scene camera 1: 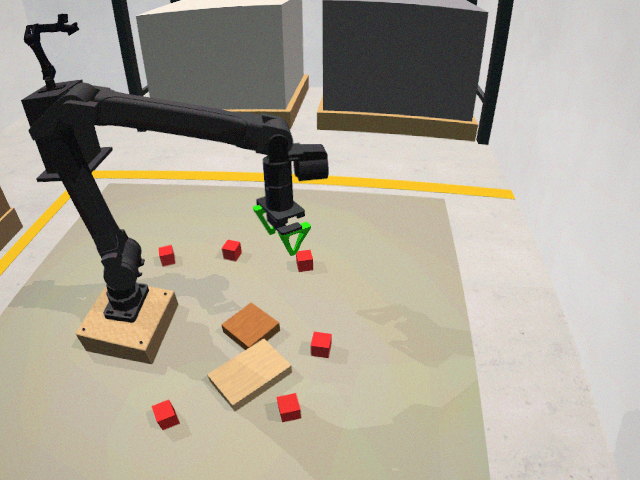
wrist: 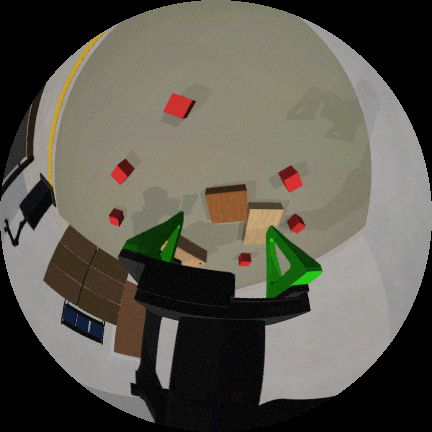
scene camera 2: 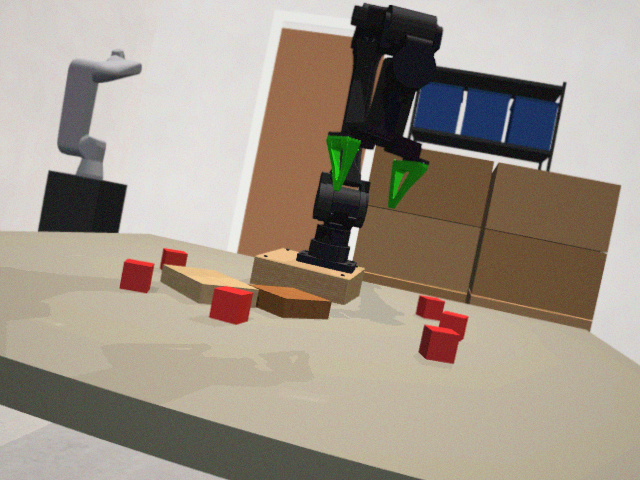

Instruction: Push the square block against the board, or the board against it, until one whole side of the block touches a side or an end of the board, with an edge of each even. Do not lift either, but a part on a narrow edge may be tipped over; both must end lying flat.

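Places are measured from the arm's base along level axes (x ahead, y left, z up), in metres.
Where they show: gripper, fingertip midpoint: [scene camera 1: 282, 244] [wrist: 226, 222] [scene camera 2: 364, 199]; arm's base at its link origin: [scene camera 1: 127, 303] [scene camera 2: 326, 264].
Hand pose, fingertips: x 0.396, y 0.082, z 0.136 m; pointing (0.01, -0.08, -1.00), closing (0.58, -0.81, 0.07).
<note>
Things, the pixels of their top centre, and the offset from my fingertips.
- orange-brown square block at its top centre: [scene camera 2: 289, 292] [scene camera 1: 250, 323] [wrist: 227, 208] dx -0.078, dy -0.094, dz -0.166 m
- pale wooden board at its top centre: [scene camera 2: 209, 276] [scene camera 1: 249, 370] [wrist: 261, 228] dx -0.061, dy -0.225, dz -0.166 m
- cube at its top centre: [scene camera 2: 234, 290] [scene camera 1: 321, 339] [wrist: 293, 182] dx +0.090, dy -0.140, dz -0.156 m
The orange-brown square block [scene camera 1: 250, 324] [scene camera 2: 292, 301] [wrist: 226, 206] lies flat. The pale wooden board [scene camera 1: 250, 373] [scene camera 2: 204, 281] [wrist: 262, 225] also lies flat, nearer the camera in scene camera 1. One side of the block faces a long side of the board, close to its corner, along part of the block's side. The rest of the block sticks out past the board's end, so their edges are not even there. Whether they touch or a thin gap remains, I cannot tell. My gripper [scene camera 1: 282, 242] [scene camera 2: 364, 198] [wrist: 226, 222] is open and empty, high above the table and away from both parts.
Several red cubes stand around the parts. One cube [scene camera 1: 321, 344] [scene camera 2: 231, 305] is right of the block in scene camera 1, another [scene camera 1: 288, 407] [scene camera 2: 136, 275] near the board's right end, a third [scene camera 1: 165, 414] left of the board. The arm's wooden base [scene camera 1: 124, 338] [scene camera 2: 305, 281] stands left.
</note>
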